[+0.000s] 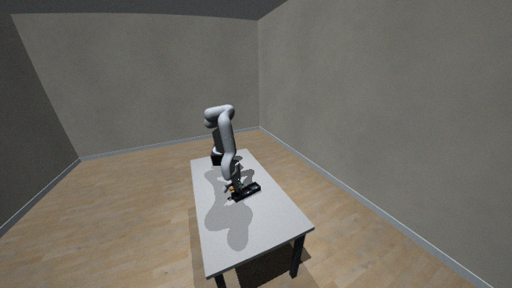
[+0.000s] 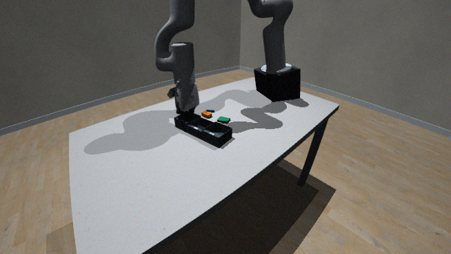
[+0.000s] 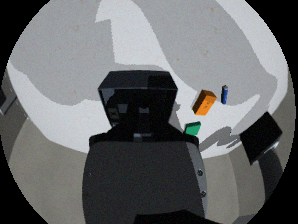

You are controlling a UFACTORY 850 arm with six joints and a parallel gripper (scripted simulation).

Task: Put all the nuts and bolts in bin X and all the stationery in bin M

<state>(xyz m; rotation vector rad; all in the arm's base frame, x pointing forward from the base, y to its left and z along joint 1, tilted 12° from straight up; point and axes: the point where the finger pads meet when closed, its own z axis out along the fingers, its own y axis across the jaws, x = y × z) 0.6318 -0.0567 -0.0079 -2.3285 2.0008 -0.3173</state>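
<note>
The dark piece is 2 cm below my hand. Round my hand: white piece: 13 cm to the left, 9 cm behind, 3 cm below; then orange block: 11 cm behind, 3 cm below; then green block: 14 cm behind, 8 cm to the left, 3 cm below.
</note>
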